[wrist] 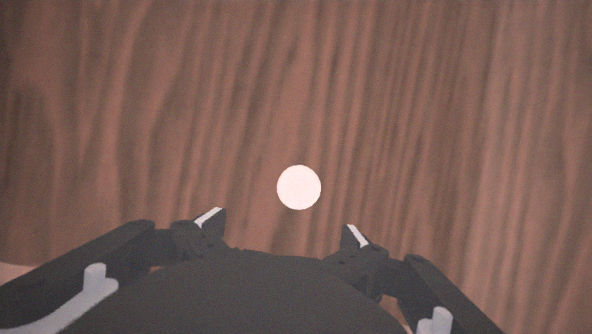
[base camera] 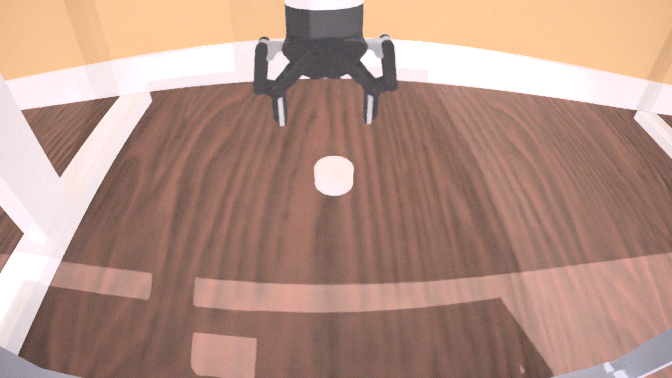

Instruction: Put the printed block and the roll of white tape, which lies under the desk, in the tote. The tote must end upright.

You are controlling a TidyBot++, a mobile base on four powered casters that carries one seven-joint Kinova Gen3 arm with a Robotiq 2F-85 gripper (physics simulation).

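Places are measured from the arm's base along level axes (x ahead, y up, z right), in metres.
Pixels of known places: gripper, fingertip midpoint: point(wrist: 283, 229) point(base camera: 325, 120).
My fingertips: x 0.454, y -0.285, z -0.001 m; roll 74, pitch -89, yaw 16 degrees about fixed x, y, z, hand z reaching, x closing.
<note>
Ahead of a thing's pixels: the offset from my fingertips to its top centre. "spot": to the spot under its first point.
The roll of white tape {dy -0.088, dx +0.019, dz +0.010 m} point(base camera: 334, 176) point(wrist: 299, 187) lies flat on the dark wooden floor. My gripper point(base camera: 325, 124) point(wrist: 283, 229) is open and empty, pointing down above the floor. In the base camera view the fingertips are above and beyond the roll in the picture. In the wrist view the roll shows just ahead of the gap between the fingertips, a little right of its middle. The roll is apart from both fingers. The printed block and the tote do not show in either view.
A white desk leg {spot: dy +0.021, dx -0.080, dz -0.391 m} point(base camera: 22, 165) rises at the left of the base camera view, with a white floor bar point(base camera: 100, 150) along the floor. Another white bar point(base camera: 656, 131) shows at the right edge. A white baseboard point(base camera: 500, 67) runs below the orange wall point(base camera: 500, 25) at the back.
</note>
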